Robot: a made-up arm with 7 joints.
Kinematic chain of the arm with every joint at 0, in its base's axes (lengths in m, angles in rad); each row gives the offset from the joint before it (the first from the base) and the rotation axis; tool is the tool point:
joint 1: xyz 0 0 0.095 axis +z
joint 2: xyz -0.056 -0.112 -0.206 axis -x
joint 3: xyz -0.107 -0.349 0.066 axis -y
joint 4: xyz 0 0.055 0.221 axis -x
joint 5: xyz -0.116 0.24 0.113 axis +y
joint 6: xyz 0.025 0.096 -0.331 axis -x
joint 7: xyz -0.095 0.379 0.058 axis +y
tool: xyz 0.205 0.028 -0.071
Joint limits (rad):
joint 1: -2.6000..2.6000
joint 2: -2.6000..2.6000
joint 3: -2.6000..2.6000
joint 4: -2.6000..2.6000
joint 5: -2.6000..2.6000
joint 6: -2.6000..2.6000
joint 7: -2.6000..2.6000
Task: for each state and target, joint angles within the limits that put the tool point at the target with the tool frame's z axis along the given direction. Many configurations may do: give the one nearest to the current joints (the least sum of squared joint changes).
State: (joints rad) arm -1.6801 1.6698 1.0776 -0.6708 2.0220 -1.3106 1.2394
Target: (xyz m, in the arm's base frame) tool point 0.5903 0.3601 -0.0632 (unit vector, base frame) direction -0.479 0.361 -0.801
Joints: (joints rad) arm -1.9037 1.3065 0.7981 -0.3168 2.3475 -1.4050 2.0660
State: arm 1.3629 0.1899 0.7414 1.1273 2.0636 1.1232 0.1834
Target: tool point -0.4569 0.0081 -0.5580 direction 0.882 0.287 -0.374
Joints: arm 1.0130 -0.1508 1.0212 1.3515 2.6000 0.6706 0.3005
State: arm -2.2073 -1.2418 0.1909 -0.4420 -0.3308 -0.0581 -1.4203
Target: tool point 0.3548 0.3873 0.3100 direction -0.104 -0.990 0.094
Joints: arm -2.6000 -1.5640 1.0001 -0.0493 -0.6107 -0.0932 -2.1808
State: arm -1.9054 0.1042 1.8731 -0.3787 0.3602 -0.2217 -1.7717
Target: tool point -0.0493 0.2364 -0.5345 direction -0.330 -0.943 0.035
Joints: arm -2.0541 0.5676 2.5390 0.1103 -0.4906 -0.7090 -1.8432
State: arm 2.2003 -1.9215 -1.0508 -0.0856 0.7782 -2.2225 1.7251
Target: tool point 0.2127 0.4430 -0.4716 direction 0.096 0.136 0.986
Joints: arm 2.0575 -2.3382 -1.5303 -0.0037 0.2719 -1.8154 2.5642
